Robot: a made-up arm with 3 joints. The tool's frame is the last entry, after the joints. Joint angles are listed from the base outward. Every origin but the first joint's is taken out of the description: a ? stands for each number. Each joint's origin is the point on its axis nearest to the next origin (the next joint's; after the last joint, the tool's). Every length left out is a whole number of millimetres.
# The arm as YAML. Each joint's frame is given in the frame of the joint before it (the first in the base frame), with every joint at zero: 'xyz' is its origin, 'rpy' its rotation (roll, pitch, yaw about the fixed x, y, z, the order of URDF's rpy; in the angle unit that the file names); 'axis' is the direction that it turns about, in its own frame. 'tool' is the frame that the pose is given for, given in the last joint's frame.
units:
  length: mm
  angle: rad
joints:
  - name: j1
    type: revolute
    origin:
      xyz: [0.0, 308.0, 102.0]
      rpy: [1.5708, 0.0, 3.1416]
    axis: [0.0, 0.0, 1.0]
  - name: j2
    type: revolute
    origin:
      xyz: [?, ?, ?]
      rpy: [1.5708, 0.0, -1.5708]
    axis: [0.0, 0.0, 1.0]
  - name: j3
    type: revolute
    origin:
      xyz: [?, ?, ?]
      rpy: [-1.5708, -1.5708, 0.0]
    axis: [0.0, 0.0, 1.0]
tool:
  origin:
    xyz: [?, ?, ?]
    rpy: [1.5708, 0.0, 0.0]
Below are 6 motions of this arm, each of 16 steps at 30 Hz.
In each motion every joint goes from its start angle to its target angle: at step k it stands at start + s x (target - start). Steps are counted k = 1, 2, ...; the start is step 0. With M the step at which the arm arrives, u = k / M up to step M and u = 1 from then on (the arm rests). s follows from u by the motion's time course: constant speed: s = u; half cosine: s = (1 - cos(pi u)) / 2; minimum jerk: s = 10 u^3 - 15 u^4 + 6 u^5.
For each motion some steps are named. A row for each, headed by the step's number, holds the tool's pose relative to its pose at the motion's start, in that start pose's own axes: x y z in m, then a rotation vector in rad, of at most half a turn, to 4 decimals.
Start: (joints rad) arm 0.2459 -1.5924 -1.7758
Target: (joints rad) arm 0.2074 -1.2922 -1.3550
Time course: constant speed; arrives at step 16
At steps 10, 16:
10: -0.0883 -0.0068 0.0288 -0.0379 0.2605 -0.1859
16: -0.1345 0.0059 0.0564 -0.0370 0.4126 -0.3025

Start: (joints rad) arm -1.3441 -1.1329 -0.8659
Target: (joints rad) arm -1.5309 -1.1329 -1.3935
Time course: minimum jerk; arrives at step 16
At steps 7, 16:
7: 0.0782 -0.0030 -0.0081 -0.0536 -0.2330 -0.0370
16: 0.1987 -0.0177 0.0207 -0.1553 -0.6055 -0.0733

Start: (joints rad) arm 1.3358 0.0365 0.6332
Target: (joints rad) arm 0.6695 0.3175 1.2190
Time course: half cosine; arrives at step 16
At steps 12, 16:
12: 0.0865 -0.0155 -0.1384 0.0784 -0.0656 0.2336
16: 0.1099 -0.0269 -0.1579 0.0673 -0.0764 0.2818

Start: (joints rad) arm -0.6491 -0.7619 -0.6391
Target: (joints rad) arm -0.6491 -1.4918 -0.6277
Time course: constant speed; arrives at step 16
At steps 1, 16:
1: -0.0007 -0.0103 -0.0006 -0.0366 0.0007 0.0272
16: 0.0211 -0.1569 0.0348 -0.5883 0.0109 0.4320

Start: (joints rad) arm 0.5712 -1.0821 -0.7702
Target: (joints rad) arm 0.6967 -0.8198 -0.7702
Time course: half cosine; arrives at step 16
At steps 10, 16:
10: -0.0015 0.0326 0.0142 0.1807 0.0476 -0.0740
16: -0.0015 0.0462 0.0230 0.2594 0.0731 -0.1089

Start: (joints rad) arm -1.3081 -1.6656 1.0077
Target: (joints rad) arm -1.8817 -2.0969 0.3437
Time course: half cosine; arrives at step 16
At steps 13, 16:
13: 0.2025 0.1540 0.0553 0.0336 -0.4350 -0.6402
16: 0.2163 0.1553 0.0650 0.0171 -0.4607 -0.6972

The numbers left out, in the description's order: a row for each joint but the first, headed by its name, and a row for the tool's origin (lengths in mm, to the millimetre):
j2: 242.0 15.0 0.0
j3: -106.0 23.0 0.0
tool: -66.0 363.0 0.0

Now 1 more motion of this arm.
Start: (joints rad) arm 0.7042 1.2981 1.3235
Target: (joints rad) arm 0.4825 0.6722 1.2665
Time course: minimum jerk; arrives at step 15
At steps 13, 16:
13: 0.0782 -0.0974 -0.0200 -0.3443 -0.1750 -0.5386
16: 0.0799 -0.0997 -0.0201 -0.3507 -0.1795 -0.5490

